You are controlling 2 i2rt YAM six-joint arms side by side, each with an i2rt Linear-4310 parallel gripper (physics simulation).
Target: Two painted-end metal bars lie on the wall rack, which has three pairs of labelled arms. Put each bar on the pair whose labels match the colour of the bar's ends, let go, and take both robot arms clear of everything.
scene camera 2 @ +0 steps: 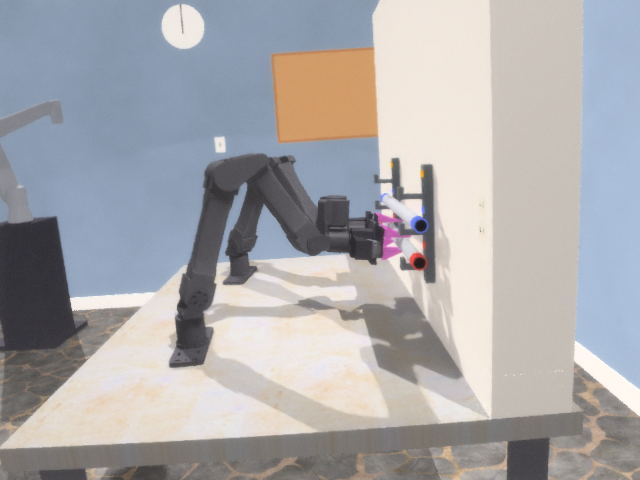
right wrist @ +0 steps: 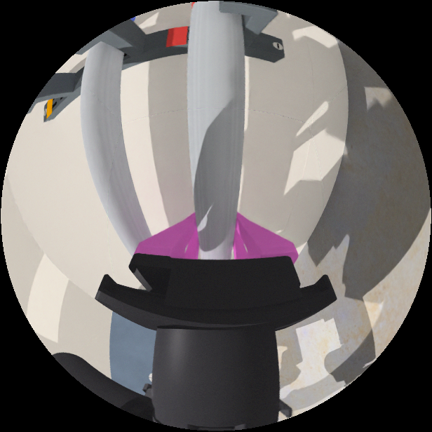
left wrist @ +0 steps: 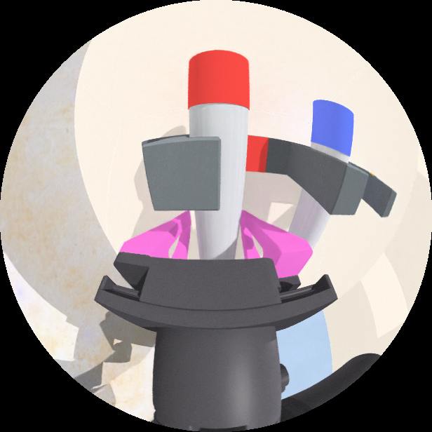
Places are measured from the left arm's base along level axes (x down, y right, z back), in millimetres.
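Where they show: left arm's base, link origin: (scene camera 2: pixel 240 276); right arm's base, link origin: (scene camera 2: pixel 193 347).
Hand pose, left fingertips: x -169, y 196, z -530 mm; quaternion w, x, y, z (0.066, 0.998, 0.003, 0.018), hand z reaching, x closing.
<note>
Each offset is from my left fingertips to the top centre of the thing. "*": to the spot under its first point. Level surfaces: height alone.
The red-ended bar {* dx -6, dy +404, dz -11 mm} (scene camera 2: pixel 418 261) (left wrist: pixel 218 120) (right wrist: pixel 216 75) lies behind the lips of the lowest, red-labelled arms of the rack {dx -197, dy +351, dz -12 mm} (scene camera 2: pixel 429 242) (left wrist: pixel 292 157) (right wrist: pixel 265 47). The blue-ended bar {dx -93, dy +146, dz +12 mm} (scene camera 2: pixel 400 209) (left wrist: pixel 332 125) (right wrist: pixel 102 100) lies above it on the middle, blue-labelled arms. My left gripper (left wrist: pixel 215 215) is open, its magenta fingers standing on either side of the red-ended bar with small gaps. My right gripper (scene camera 2: pixel 396 244) (right wrist: pixel 215 215) is shut on the same bar further along. In scene camera 2 the left fingers are partly hidden behind the right gripper.
The top arms carry yellow labels and hold no bar. The white wall (scene camera 2: pixel 439 103) stands right behind the rack. The blue-ended bar runs close beside the fingers of both grippers. The stone table top {dx +169 mm} (scene camera 2: pixel 258 392) is below, with both arm bases on it.
</note>
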